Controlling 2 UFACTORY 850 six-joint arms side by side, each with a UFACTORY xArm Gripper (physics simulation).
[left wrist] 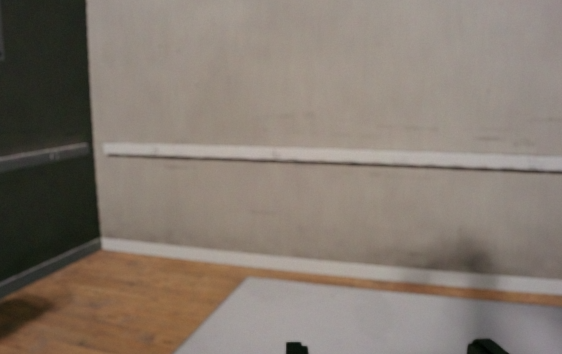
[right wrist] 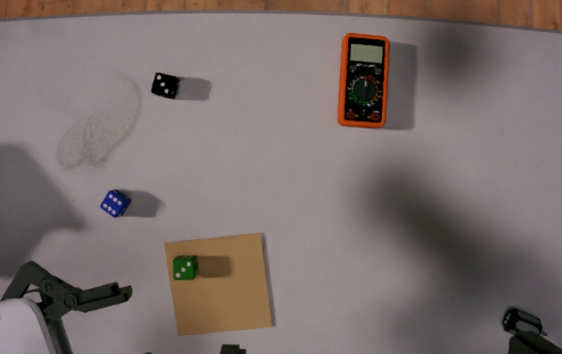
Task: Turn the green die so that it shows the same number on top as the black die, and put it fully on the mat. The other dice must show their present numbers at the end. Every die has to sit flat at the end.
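The green die (right wrist: 185, 268) sits flat on the tan mat (right wrist: 225, 305), inside its left edge, with three pips on top. The black die (right wrist: 164, 85) lies at the upper left of the right wrist view, also with three pips on top. The blue die (right wrist: 115, 203) shows six on top. My left gripper (left wrist: 390, 347) (right wrist: 141, 327) is open and empty, to the lower left of the green die and left of the mat; its lower finger is mostly cut off. My right gripper (right wrist: 378, 340) is open and empty, its fingertips at the bottom of its own view.
An orange multimeter (right wrist: 364, 81) lies on the grey table top (left wrist: 360, 310) (right wrist: 280, 165) at the upper right of the right wrist view. The left wrist view faces a wall (left wrist: 300, 90) with a white rail (left wrist: 280, 153), beyond the table edge and wooden floor (left wrist: 130, 285).
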